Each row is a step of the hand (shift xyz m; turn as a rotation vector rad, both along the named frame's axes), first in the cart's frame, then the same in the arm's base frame.
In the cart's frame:
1: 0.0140 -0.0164 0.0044 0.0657 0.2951 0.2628
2: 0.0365 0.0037 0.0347 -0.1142 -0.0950 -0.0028
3: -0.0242 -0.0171 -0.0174 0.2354 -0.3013 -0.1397
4: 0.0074 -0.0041 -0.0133 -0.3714 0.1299 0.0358
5: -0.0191 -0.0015 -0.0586 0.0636 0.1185 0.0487
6: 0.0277 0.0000 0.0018 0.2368 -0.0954 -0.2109
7: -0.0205 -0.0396 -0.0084 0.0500 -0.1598 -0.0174
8: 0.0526 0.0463 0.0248 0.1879 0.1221 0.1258
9: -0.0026 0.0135 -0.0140 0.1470 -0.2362 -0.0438
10: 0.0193 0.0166 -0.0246 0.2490 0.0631 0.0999
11: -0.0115 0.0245 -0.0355 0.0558 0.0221 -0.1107
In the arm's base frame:
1: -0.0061 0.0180 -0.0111 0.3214 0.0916 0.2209
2: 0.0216 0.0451 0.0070 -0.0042 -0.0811 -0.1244
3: -0.0147 -0.0244 -0.0193 -0.3012 0.2262 -0.1543
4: -0.0154 0.0024 0.0023 0.1859 -0.3480 -0.0205
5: -0.0470 -0.0393 0.0072 0.0680 0.0481 0.1163
6: -0.0064 0.0254 0.0091 -0.2897 0.1523 0.0504
7: -0.0160 -0.0124 -0.0406 -0.0880 0.0750 -0.1224
8: 0.0237 0.0458 0.0535 0.1019 0.1880 0.1425
9: -0.0067 -0.0108 0.0149 -0.1671 0.1691 -0.1509
10: -0.0213 0.0039 0.0280 0.0398 0.2463 0.1171
11: -0.0192 -0.0296 0.0273 -0.1060 0.0021 0.0679

